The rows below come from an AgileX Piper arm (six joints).
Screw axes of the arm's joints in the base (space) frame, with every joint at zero. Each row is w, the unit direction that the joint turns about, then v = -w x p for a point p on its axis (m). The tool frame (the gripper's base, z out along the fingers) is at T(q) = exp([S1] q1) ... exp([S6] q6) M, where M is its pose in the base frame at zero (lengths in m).
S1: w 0 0 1 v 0 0 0
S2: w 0 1 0 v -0.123 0 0
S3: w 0 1 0 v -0.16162 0 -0.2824
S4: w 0.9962 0 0.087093 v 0 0.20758 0
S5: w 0 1 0 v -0.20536 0 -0.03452
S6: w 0.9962 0 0.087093 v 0 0.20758 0
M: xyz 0.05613 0 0.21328 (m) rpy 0 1.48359 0 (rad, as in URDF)
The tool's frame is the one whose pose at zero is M.
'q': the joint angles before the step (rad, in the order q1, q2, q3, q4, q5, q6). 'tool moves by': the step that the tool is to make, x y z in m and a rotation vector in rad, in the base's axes. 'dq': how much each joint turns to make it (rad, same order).
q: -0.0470 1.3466 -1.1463 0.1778 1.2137 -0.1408
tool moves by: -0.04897 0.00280 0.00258 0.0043 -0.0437 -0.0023
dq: 0.0000 -0.1889 0.1444 0.0058 0.0008 0.0020
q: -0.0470 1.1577 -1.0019 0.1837 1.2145 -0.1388
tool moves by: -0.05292 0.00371 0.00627 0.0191 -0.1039 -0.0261
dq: 0.0000 -0.2285 0.1188 0.0144 0.0019 0.0284
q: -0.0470 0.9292 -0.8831 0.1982 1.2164 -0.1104
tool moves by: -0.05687 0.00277 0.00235 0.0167 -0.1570 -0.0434
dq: 0.0000 -0.2684 0.1016 0.0010 0.0014 0.0503
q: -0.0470 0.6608 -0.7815 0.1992 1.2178 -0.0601
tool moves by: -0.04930 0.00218 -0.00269 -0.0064 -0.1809 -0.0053
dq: -0.0001 -0.2515 0.0650 -0.0019 0.0043 0.0070
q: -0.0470 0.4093 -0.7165 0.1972 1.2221 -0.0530
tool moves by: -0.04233 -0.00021 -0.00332 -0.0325 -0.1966 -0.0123
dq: 0.0000 -0.2245 0.0259 -0.0262 0.0007 -0.0001
